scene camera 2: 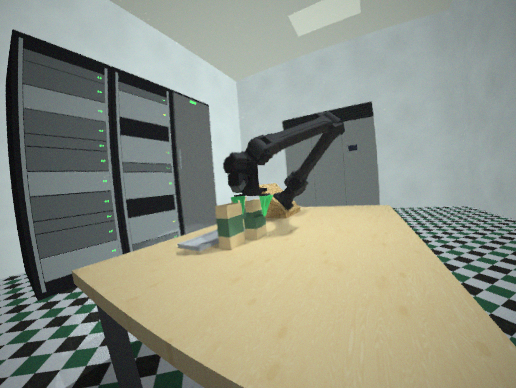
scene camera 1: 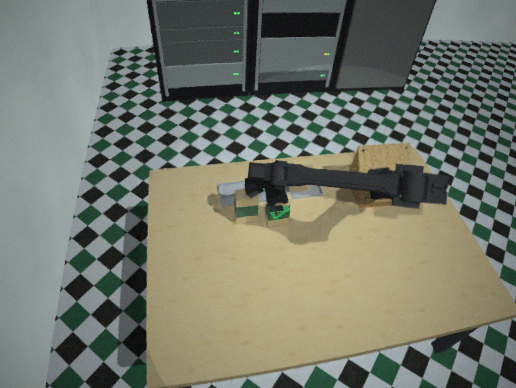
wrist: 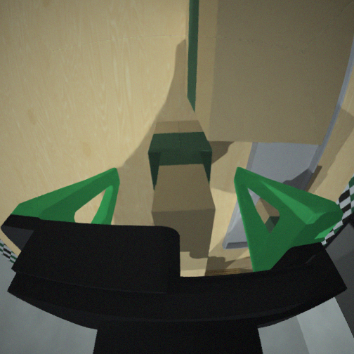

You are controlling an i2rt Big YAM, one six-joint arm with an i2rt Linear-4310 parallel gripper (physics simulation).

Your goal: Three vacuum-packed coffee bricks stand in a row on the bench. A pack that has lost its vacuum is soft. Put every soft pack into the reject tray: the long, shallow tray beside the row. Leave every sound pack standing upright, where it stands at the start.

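Where they show: gripper, between the fingertips: (scene camera 2: 252,215) (scene camera 1: 272,208); arm's base, origin of its link: (scene camera 2: 282,201).
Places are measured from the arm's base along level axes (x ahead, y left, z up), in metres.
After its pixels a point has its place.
One coffee pack (scene camera 1: 246,206) {x 0.547, y 0.056, z 0.020 m} (scene camera 2: 230,226) {x 0.575, y 0.053, z -0.009 m} (wrist: 270,70), tan with a green band, stands upright at the row's left end in scene camera 1. A second pack (scene camera 1: 278,215) (scene camera 2: 255,221) {x 0.468, y 0.082, z -0.015 m} (wrist: 181,187) stands upright beside it. My gripper (scene camera 2: 252,203) (wrist: 176,173) is open, pointing down, with its green fingers on either side of the second pack's upper part and gaps showing in the wrist view. A third pack (scene camera 1: 299,189) {x 0.305, y -0.071, z -0.068 m} lies in the grey tray (scene camera 1: 227,188) {x 0.592, y -0.130, z -0.081 m} (scene camera 2: 199,243) {x 0.572, y -0.100, z -0.080 m} (wrist: 282,156), partly hidden by the arm. Softness cannot be told by sight.
The tray runs close behind the standing packs. A wooden block (scene camera 1: 385,154) {x -0.036, y -0.078, z 0.081 m} is by the arm's base on the bench (scene camera 1: 300,300) {x 0.422, y 0.389, z -0.083 m} (scene camera 2: 320,290) {x 0.714, y 0.352, z -0.083 m}. The arm stretches over the tray's right part in scene camera 1. Server racks (scene camera 1: 202,45) (scene camera 2: 65,150) stand beyond the bench.
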